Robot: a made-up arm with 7 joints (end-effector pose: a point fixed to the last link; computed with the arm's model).
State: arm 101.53 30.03 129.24 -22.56 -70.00 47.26 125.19
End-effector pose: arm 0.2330 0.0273 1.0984 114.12 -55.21 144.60
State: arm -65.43 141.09 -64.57 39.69 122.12 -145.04 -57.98
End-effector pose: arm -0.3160 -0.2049 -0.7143 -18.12 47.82 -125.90
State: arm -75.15 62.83 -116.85 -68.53 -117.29 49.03 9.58
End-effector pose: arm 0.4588 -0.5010 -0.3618 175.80 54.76 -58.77
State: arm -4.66 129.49 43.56 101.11 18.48 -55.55 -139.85
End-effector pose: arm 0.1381 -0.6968 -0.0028 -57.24 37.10 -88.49
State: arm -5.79 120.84 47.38 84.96 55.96 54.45 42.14
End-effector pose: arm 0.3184 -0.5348 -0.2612 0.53 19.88 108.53
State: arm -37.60 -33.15 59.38 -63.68 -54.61 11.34 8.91
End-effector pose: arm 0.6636 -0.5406 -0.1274 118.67 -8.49 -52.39
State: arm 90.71 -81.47 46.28 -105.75 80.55 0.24 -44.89
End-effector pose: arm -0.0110 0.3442 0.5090 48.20 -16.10 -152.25
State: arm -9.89 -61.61 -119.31 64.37 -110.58 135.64 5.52
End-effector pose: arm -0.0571 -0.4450 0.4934 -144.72 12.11 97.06
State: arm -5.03 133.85 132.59 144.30 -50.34 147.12 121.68
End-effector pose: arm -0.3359 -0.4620 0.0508 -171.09 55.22 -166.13
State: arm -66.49 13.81 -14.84 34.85 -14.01 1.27 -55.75
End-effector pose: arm 0.1673 -0.3262 -0.7148 86.65 17.53 13.73
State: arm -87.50 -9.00 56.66 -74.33 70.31 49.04 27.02
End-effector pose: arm 0.4731 -0.4074 -0.4226 148.95 32.46 -138.94
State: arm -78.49 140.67 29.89 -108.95 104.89 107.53 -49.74
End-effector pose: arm -0.2548 -0.0876 -0.5826 75.39 49.83 -152.93
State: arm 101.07 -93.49 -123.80 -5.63 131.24 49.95 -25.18
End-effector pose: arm -0.1466 0.1163 0.6898 70.45 35.04 87.04
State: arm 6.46 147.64 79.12 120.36 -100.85 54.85 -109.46
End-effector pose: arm 0.0934 -0.3926 0.1598 -11.24 -0.91 88.29
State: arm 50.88 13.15 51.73 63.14 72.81 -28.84 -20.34
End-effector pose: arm 0.2715 -0.4669 1.1112 -119.38 19.47 -31.50
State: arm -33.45 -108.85 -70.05 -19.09 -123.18 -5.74 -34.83
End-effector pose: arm 0.0800 -0.3971 -0.4399 40.86 69.88 -124.44
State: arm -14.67 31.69 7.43 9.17 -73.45 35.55 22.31
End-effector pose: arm -0.0808 -1.0275 -0.0173 -44.26 -20.62 -57.84
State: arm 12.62 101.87 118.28 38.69 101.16 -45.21 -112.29
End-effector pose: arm 0.1280 -0.8917 0.1905 -27.22 78.97 -39.44
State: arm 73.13 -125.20 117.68 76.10 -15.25 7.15 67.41
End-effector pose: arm 0.2627 -0.3657 0.8963 122.75 19.90 -101.30
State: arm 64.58 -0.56 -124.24 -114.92 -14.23 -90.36 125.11
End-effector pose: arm -0.2152 0.2538 0.5702 44.52 66.48 27.11
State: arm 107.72 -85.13 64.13 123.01 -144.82 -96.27 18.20
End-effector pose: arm -0.0373 0.5999 0.8935 -98.42 -70.16 -164.18
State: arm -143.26 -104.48 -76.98 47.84 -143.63 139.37 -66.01
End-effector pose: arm -0.0978 0.2317 -0.3222 -12.87 -9.77 -59.90
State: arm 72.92 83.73 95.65 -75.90 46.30 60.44 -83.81
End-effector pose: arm 0.2801 -0.3841 0.7764 82.17 -64.74 59.24
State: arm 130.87 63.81 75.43 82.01 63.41 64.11 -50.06
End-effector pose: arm 0.3395 0.3541 0.6305 -155.60 34.95 -72.67
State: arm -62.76 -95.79 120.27 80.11 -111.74 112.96 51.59
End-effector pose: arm 0.1293 -0.4893 -0.0309 -137.24 -63.70 121.85
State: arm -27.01 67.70 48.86 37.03 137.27 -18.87 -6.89
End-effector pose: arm 0.1924 -0.5425 -0.5079 24.83 11.50 152.11
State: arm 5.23 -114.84 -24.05 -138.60 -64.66 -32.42 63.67
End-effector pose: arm 0.1295 -0.2242 0.0218 10.67 -16.06 84.18
